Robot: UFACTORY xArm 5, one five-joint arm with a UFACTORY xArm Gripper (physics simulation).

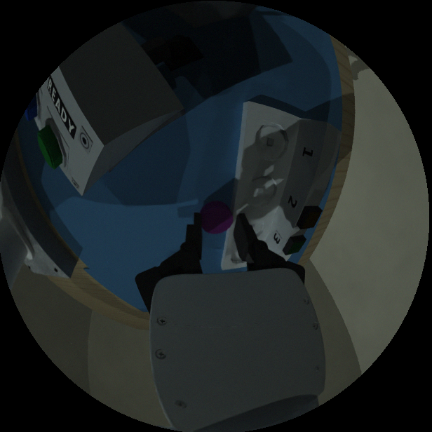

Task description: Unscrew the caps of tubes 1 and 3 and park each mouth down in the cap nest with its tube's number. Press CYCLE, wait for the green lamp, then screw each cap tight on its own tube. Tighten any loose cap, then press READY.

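A round purple cap (pixel 216 217) shows top up between my fingertips, close to the left edge of the white block. What is under the cap is hidden. My gripper (pixel 217 223) is narrowed around this cap, with a black finger close against each side. The white block (pixel 241 150) carries the numbers 1, 2 and 3 and has round seats beside them. The seat by 1 (pixel 271 141) and the seat by 2 (pixel 263 191) show no coloured cap; the seat by 3 is partly hidden by my right finger. A green button (pixel 50 146) sits on the box marked READY (pixel 130 90).
A brown-black cube (pixel 310 217) and a dark green cube (pixel 295 244) are by the block's number 3 end. A blue button (pixel 31 111) shows at the far left. A dark object (pixel 182 51) lies in shadow at the top. The wooden table edge (pixel 346 110) curves along the right.
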